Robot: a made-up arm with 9 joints. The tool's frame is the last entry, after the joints.
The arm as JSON. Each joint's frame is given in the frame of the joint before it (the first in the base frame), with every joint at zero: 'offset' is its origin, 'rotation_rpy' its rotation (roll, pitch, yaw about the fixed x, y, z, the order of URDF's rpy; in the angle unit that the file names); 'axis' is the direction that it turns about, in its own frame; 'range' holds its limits. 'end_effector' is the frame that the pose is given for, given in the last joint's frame.
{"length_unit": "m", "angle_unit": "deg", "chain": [
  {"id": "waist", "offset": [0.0, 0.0, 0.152], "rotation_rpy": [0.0, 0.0, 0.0], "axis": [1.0, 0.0, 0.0], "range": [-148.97, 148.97]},
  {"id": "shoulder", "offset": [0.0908, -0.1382, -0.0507], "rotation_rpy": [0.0, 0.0, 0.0], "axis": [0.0, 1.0, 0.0], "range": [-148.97, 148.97]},
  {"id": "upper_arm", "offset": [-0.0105, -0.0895, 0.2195], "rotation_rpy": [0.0, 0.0, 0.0], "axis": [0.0, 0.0, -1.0], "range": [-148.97, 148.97]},
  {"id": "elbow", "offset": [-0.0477, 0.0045, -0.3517], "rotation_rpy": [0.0, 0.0, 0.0], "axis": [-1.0, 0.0, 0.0], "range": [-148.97, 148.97]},
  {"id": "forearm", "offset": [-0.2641, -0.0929, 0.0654], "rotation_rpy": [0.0, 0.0, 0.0], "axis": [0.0, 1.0, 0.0], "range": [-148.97, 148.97]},
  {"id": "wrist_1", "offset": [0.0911, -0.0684, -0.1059], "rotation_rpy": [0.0, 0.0, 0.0], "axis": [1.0, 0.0, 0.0], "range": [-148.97, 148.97]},
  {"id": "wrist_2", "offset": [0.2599, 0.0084, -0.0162], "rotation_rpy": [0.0, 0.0, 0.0], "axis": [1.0, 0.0, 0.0], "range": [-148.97, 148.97]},
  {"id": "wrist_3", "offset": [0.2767, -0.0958, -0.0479], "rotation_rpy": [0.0, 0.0, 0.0], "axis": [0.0, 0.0, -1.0], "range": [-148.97, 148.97]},
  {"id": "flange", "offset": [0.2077, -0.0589, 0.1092], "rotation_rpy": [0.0, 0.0, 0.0], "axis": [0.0, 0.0, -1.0], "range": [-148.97, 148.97]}
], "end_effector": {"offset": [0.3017, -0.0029, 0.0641], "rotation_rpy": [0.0, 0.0, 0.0]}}
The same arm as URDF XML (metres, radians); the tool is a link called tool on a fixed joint. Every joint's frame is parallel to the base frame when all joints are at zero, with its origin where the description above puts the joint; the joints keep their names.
<robot name="arm">
  <link name="base_link"/>
  <link name="link1"/>
  <link name="link2"/>
  <link name="link3"/>
  <link name="link4"/>
  <link name="link5"/>
  <link name="link6"/>
  <link name="link7"/>
  <link name="link8"/>
  <link name="link9"/>
  <link name="tool"/>
  <joint name="waist" type="revolute">
    <parent link="base_link"/>
    <child link="link1"/>
    <origin xyz="0 0 0.152"/>
    <axis xyz="1 0 0"/>
    <limit lower="-2.6" upper="2.6"/>
  </joint>
  <joint name="shoulder" type="revolute">
    <parent link="link1"/>
    <child link="link2"/>
    <origin xyz="0.0908 -0.1382 -0.0507"/>
    <axis xyz="0 1 0"/>
    <limit lower="-2.6" upper="2.6"/>
  </joint>
  <joint name="upper_arm" type="revolute">
    <parent link="link2"/>
    <child link="link3"/>
    <origin xyz="-0.0105 -0.0895 0.2195"/>
    <axis xyz="0 0 -1"/>
    <limit lower="-2.6" upper="2.6"/>
  </joint>
  <joint name="elbow" type="revolute">
    <parent link="link3"/>
    <child link="link4"/>
    <origin xyz="-0.0477 0.0045 -0.3517"/>
    <axis xyz="-1 0 0"/>
    <limit lower="-2.6" upper="2.6"/>
  </joint>
  <joint name="forearm" type="revolute">
    <parent link="link4"/>
    <child link="link5"/>
    <origin xyz="-0.2641 -0.0929 0.0654"/>
    <axis xyz="0 1 0"/>
    <limit lower="-2.6" upper="2.6"/>
  </joint>
  <joint name="wrist_1" type="revolute">
    <parent link="link5"/>
    <child link="link6"/>
    <origin xyz="0.0911 -0.0684 -0.1059"/>
    <axis xyz="1 0 0"/>
    <limit lower="-2.6" upper="2.6"/>
  </joint>
  <joint name="wrist_2" type="revolute">
    <parent link="link6"/>
    <child link="link7"/>
    <origin xyz="0.2599 0.0084 -0.0162"/>
    <axis xyz="1 0 0"/>
    <limit lower="-2.6" upper="2.6"/>
  </joint>
  <joint name="wrist_3" type="revolute">
    <parent link="link7"/>
    <child link="link8"/>
    <origin xyz="0.2767 -0.0958 -0.0479"/>
    <axis xyz="0 0 -1"/>
    <limit lower="-2.6" upper="2.6"/>
  </joint>
  <joint name="flange" type="revolute">
    <parent link="link8"/>
    <child link="link9"/>
    <origin xyz="0.2077 -0.0589 0.1092"/>
    <axis xyz="0 0 -1"/>
    <limit lower="-2.6" upper="2.6"/>
  </joint>
  <joint name="tool_fixed" type="fixed">
    <parent link="link9"/>
    <child link="tool"/>
    <origin xyz="0.3017 -0.0029 0.0641"/>
  </joint>
</robot>

